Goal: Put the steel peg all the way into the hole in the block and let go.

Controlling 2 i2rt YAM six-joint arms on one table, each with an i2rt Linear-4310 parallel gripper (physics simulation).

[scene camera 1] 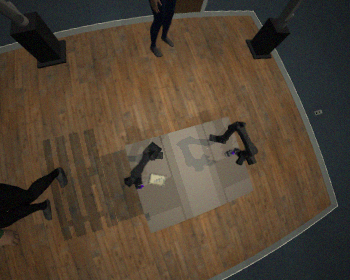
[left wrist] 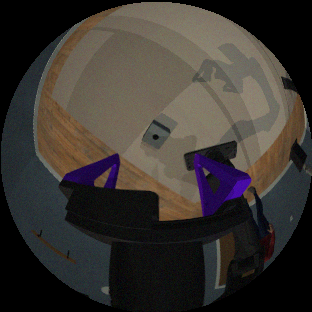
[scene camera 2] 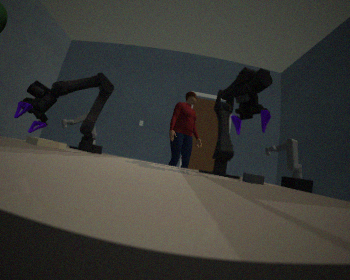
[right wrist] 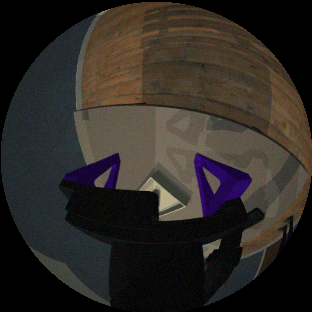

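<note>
There is a pale tray (right wrist: 170,198) here, and I can see it.
</note>
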